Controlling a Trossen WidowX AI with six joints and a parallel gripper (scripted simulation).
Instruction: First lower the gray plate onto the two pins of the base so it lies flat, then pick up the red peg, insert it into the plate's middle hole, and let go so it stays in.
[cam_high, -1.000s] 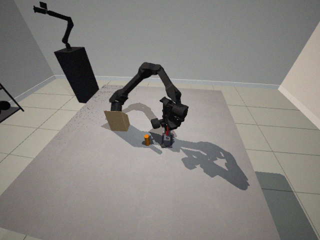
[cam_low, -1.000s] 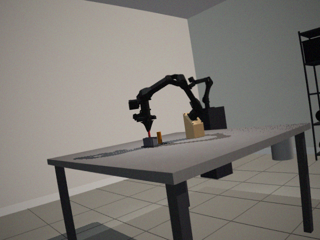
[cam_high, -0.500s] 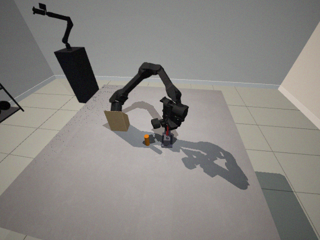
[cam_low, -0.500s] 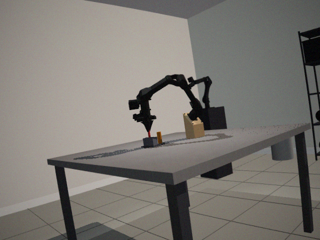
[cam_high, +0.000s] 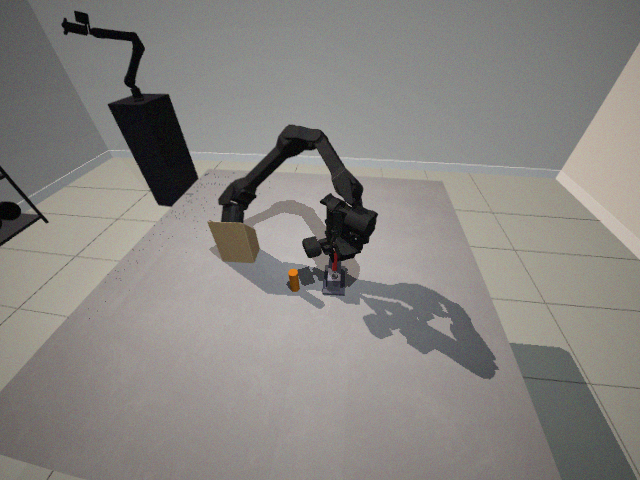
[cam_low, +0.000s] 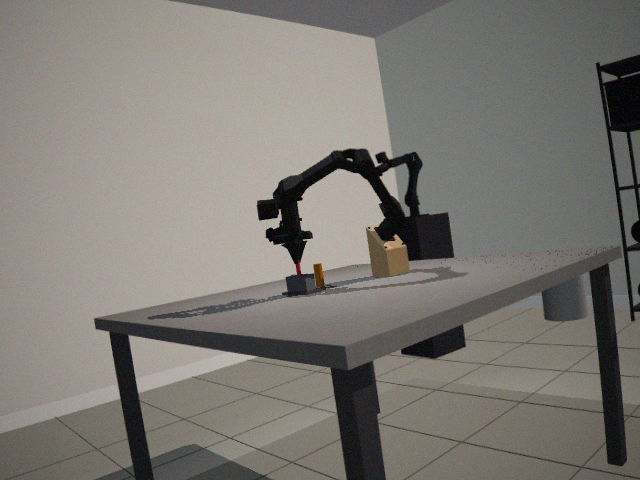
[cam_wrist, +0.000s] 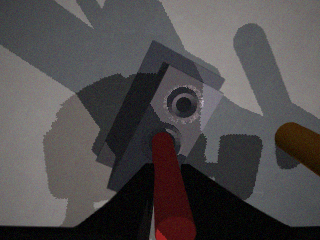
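The red peg is 1 cm below my gripper tip. From my gripper tip the other things lie so: orange cylinder: 12 cm behind, 6 cm to the right, 6 cm below; gray plate: 5 cm below.
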